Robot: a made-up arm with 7 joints.
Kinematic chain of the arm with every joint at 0, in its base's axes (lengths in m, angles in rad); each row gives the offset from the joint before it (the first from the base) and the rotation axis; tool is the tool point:
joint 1: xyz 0 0 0 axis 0 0.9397 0.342
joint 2: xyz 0 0 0 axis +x
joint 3: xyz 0 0 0 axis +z
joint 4: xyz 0.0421 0 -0.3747 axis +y
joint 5: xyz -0.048 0 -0.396 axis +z
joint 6: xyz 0 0 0 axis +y
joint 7: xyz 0 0 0 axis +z
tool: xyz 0 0 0
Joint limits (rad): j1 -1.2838..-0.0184 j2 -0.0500..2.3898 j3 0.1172..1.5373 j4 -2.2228..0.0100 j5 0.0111..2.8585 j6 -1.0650..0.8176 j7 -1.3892..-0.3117
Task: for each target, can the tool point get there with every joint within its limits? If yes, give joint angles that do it. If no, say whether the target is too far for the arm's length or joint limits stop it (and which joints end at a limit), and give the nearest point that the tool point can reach.
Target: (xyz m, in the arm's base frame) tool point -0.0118 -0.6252 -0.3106
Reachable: no: joint limits stop it (at a limit: joint 1, joint 2, joint 3, joint 4) | nearest point 0.0127 -0.0484 -0.7686 | short by 0.737 m
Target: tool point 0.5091 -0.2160 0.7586
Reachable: no: too far | nearest point 0.2631 0.0102 0.5252 | short by 0.408 m
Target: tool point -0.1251 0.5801 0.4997
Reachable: yes | joints -0.5354 2.1896 1.2592 -0.2671 2.1847 -0.0678 -0.9579
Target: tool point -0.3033 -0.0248 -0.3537
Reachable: no: joint limits stop it (at a limit: joint 1, joint 2, joint 3, joint 4) | nearest point -0.4012 -0.0647 0.1168 | short by 0.482 m
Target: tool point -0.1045 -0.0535 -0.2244
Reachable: no: joint limits stop it (at a limit: joint 1, joint 2, joint 3, joint 4) | nearest point 0.0186 0.3766 -0.1914 | short by 0.449 m
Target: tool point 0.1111 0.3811 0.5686
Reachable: yes | joints -0.2033 1.9849 1.0560 -1.1634 2.0137 0.4761 -0.6026
